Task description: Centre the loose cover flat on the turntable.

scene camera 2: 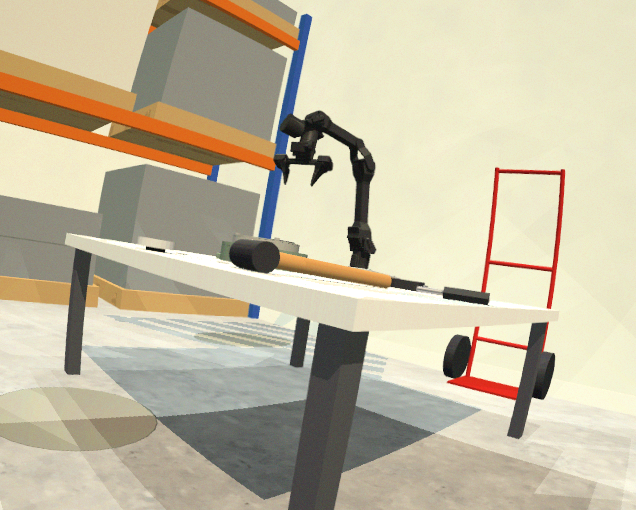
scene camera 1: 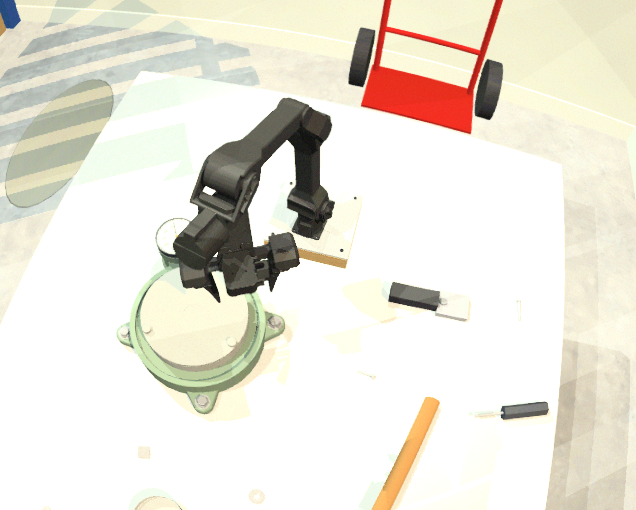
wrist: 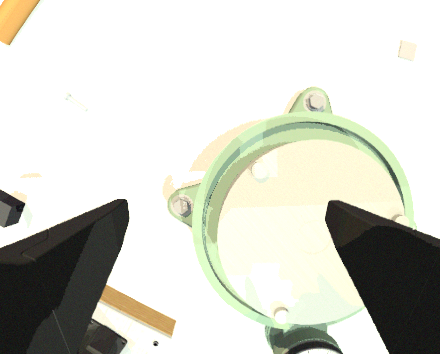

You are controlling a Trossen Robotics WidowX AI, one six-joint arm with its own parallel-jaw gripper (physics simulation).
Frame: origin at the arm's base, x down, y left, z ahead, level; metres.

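Seen in the pictures: gripper, fingertip midpoint: (scene camera 2: pixel 297 185) (scene camera 1: pixel 244 295) (wrist: pixel 228 209); arm's base, link origin: (scene camera 1: pixel 309 225) (wrist: pixel 100 343).
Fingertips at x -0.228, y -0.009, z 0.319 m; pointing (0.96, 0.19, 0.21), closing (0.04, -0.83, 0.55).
Note:
Pixels of each thing's top centre, then the offset from my fingertips to it. "spot": a spot on its surface instead.
- pale disc, top centre: (wrist: pixel 316 239) (scene camera 1: pixel 192 311) (scene camera 2: pixel 266 237) dx +0.173, dy -0.126, dz -0.004 m
- green round turntable, surface spot: (wrist: pixel 198 230) spot: dx +0.209, dy -0.013, dz -0.081 m
- dial gauge, surface spot: (scene camera 1: pixel 172 236) spot: dx +0.167, dy -0.242, dz -0.144 m
- mallet, top centre: (scene camera 1: pixel 396 482) (scene camera 2: pixel 324 252) dx +0.207, dy +0.365, dz +0.175 m
- scraper, top centre: (scene camera 1: pixel 431 296) (scene camera 2: pixel 417 281) dx +0.239, dy +0.319, dz -0.252 m
- screwdriver, top centre: (scene camera 1: pixel 514 410) (scene camera 2: pixel 453 287) dx +0.240, dy +0.571, dz -0.055 m
- round dish, top centre: (scene camera 2: pixel 157 239) dx +0.237, dy -0.032, dz +0.418 m
The loose cover, a pale disc (scene camera 1: pixel 193 324) (scene camera 2: pixel 285 244) (wrist: pixel 310 195) with small round studs, lies inside the rim of the green round turntable (scene camera 1: pixel 199 382) (scene camera 2: pixel 225 249) (wrist: pixel 198 230). It sits off-centre, shifted toward the dial gauge; the gap is wider on the opposite side in scene camera 1 and at the upper left in the wrist view. A slight tilt cannot be told. My gripper (scene camera 1: pixel 245 295) (scene camera 2: pixel 299 184) (wrist: pixel 228 209) is open and empty, high above the turntable's arm side. In the wrist view one finger overlaps the disc and the other overlaps the table.
The dial gauge (scene camera 1: pixel 172 236) adjoins the green rim. Bolted lugs (scene camera 1: pixel 201 401) (wrist: pixel 315 101) project from it. A mallet (scene camera 1: pixel 407 451) (scene camera 2: pixel 254 256) (wrist: pixel 15 20), scraper (scene camera 1: pixel 414 296), screwdriver (scene camera 1: pixel 525 410) (scene camera 2: pixel 466 295) and round dish (scene camera 1: pixel 158 503) (scene camera 2: pixel 155 243) lie on the table.

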